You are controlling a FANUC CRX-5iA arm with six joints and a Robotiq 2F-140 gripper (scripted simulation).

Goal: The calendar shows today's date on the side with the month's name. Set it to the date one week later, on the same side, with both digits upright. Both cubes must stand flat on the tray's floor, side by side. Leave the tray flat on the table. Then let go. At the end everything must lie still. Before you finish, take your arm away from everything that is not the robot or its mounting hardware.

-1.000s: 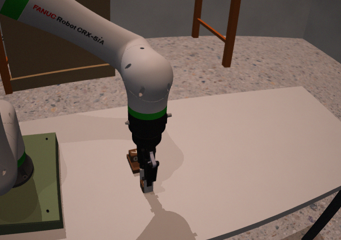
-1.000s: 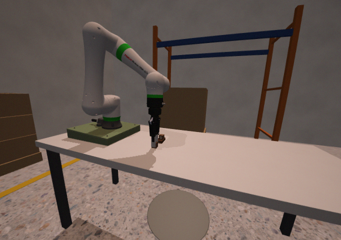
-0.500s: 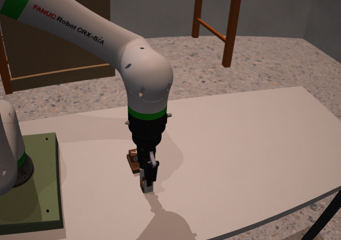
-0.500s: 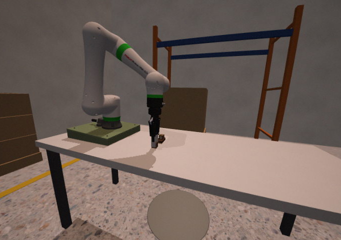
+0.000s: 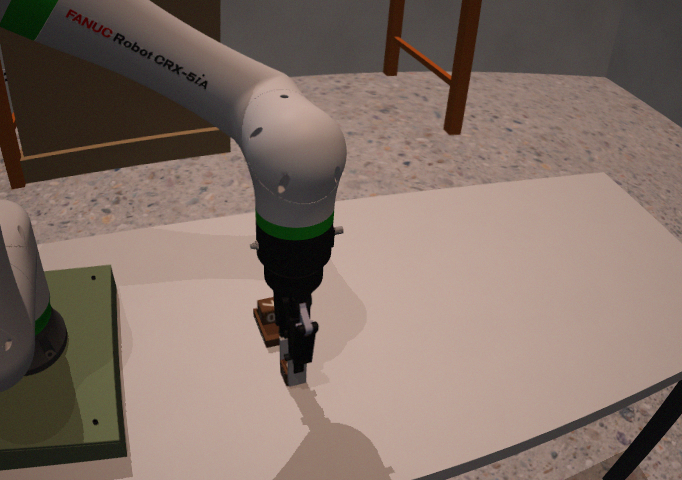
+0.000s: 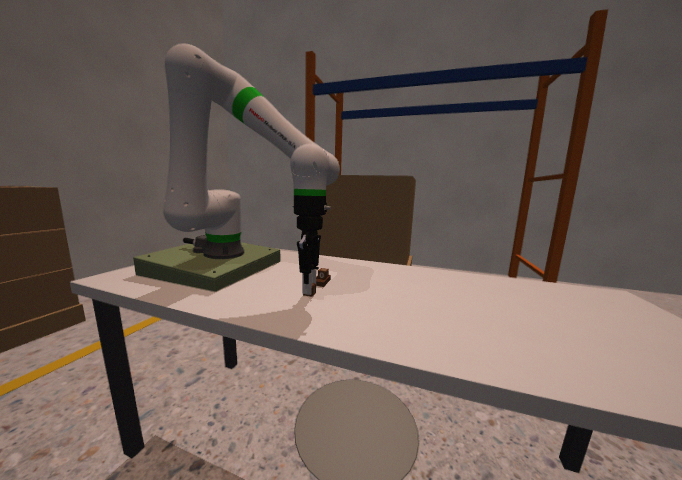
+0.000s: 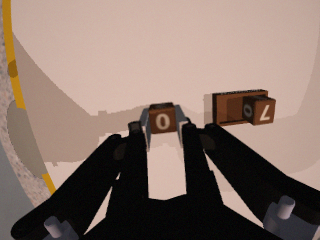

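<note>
Right now the brown tray is 110 mm to the left of my hand and 30 mm below it.
</note>
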